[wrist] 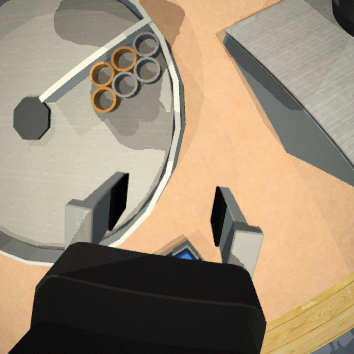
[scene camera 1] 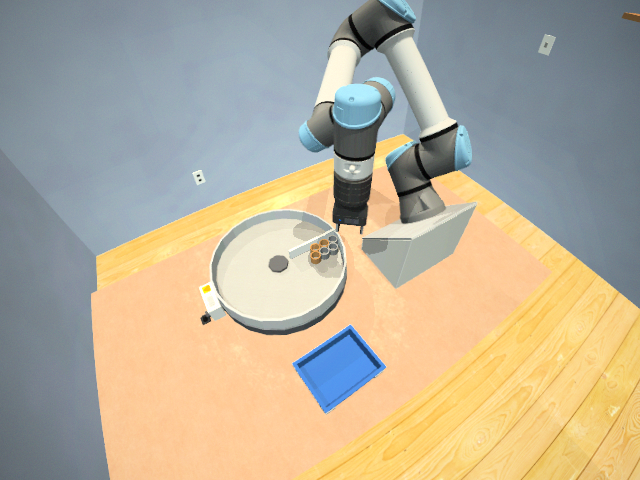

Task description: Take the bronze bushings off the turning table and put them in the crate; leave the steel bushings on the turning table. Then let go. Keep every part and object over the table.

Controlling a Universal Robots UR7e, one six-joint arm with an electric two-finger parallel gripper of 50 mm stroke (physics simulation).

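Places are measured from the arm's base along level axes (x right, y ahead, z up), in metres.
Pixels of known places: gripper, fingertip midpoint: (wrist: 169, 197) (scene camera 1: 349, 230); arm's base at its link origin: (scene camera 1: 423, 215).
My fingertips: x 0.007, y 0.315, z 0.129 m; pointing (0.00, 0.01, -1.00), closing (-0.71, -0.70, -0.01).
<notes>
For each thing: its top centre in the pictures, then the offset to it from my fingertips. "pt": a spot on its surface instead.
- turning table at its top centre: (wrist: 29, 118) (scene camera 1: 278, 262) dx +0.165, dy +0.140, dz -0.201 m
- crate at its top centre: (scene camera 1: 339, 365) dx -0.197, dy +0.178, dz -0.212 m
- pale divider at a spot on its surface: (wrist: 90, 62) (scene camera 1: 312, 241) pt dx +0.151, dy +0.018, dz -0.170 m
- dark hub at its top centre: (wrist: 29, 118) (scene camera 1: 278, 262) dx +0.165, dy +0.140, dz -0.201 m
- small white box at a spot on its surface: (scene camera 1: 211, 301) pt dx +0.163, dy +0.373, dz -0.203 m
The turning table (scene camera 1: 248, 289) (wrist: 65, 165) is a round grey tray with a raised rim. Three bronze bushings stand on it by the divider: one (scene camera 1: 315, 257) (wrist: 104, 100), one (scene camera 1: 314, 248) (wrist: 102, 74) and one (scene camera 1: 324, 242) (wrist: 124, 59). Three steel bushings stand against them toward the rim: one (scene camera 1: 324, 252) (wrist: 125, 84), one (scene camera 1: 333, 247) (wrist: 147, 69) and one (scene camera 1: 332, 239) (wrist: 146, 44). The crate (scene camera 1: 339, 365) is blue and empty; a corner of the crate (wrist: 186, 255) shows in the wrist view. My gripper (scene camera 1: 349, 230) (wrist: 169, 197) is open and empty, above and beside the turning table's rim.
A pale divider (scene camera 1: 310, 244) (wrist: 90, 62) runs from near the dark hub (scene camera 1: 278, 263) (wrist: 32, 118) to the rim. A grey slanted block (scene camera 1: 429, 250) (wrist: 300, 75) stands right of the turning table. A small white box (scene camera 1: 211, 301) with a yellow label is at the turning table's left.
</notes>
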